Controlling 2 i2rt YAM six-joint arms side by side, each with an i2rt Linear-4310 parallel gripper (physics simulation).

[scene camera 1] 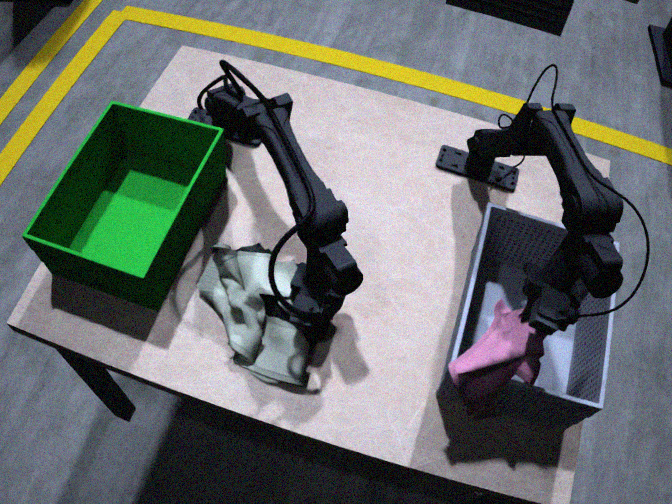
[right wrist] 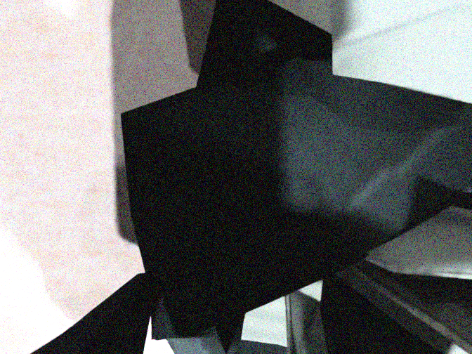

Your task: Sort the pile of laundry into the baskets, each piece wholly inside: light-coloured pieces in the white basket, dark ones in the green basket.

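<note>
A pile of pale grey-green cloth lies crumpled on the table; I cannot tell how many pieces it holds. My right gripper is low at the pile's right side, its fingers partly open; dark gripper parts and shadow hide much of the cloth in the right wrist view. My left gripper is shut on a pink cloth over the white basket. The pink cloth spreads across that basket's near left corner, partly outside its rim. The green basket stands at the left, its bare floor showing.
The pale table bears both arms. The right arm reaches over the pile, between the baskets. The left arm reaches over the white basket and hides part of its inside. The table's near edge runs below the pile.
</note>
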